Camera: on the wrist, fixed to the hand. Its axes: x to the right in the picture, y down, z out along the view.
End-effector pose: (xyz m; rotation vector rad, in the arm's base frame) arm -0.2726 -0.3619 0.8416 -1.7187 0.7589 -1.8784
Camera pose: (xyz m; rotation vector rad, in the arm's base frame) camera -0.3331 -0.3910 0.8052 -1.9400 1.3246 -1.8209
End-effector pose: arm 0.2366 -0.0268 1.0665 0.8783 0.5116 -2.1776
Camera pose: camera 0.2983 -0.0226 1.0217 0.6564 0.9906 -1.8975
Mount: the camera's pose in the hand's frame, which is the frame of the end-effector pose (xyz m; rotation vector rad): -0.0010 0.0472 -0.0600 -0.4817 0.0406 0.0203
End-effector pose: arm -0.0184 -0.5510 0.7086 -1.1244 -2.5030 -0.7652
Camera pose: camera 0.0207 -0.5600 0.7735 -1.2566 -2.3298 -1.4204
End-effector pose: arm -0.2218 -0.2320 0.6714 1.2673 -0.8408 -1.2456
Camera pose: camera -0.1548 -0.2241 0.7071 0.8884 -0.4807 -1.3036
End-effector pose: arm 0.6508 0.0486 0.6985 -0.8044 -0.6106 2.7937
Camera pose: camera 0.6817 0.0260 0.6324 -0.9446 -1.3019 2.6677
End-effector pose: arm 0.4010 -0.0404 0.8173 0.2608 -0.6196 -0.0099
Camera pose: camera 0.4315 0.0197 0.7813 -0.2111 -0.5614 -0.1324
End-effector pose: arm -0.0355 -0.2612 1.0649 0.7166 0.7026 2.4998
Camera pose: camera -0.0824 -0.3189 1.0475 0.4955 0.0891 2.5598
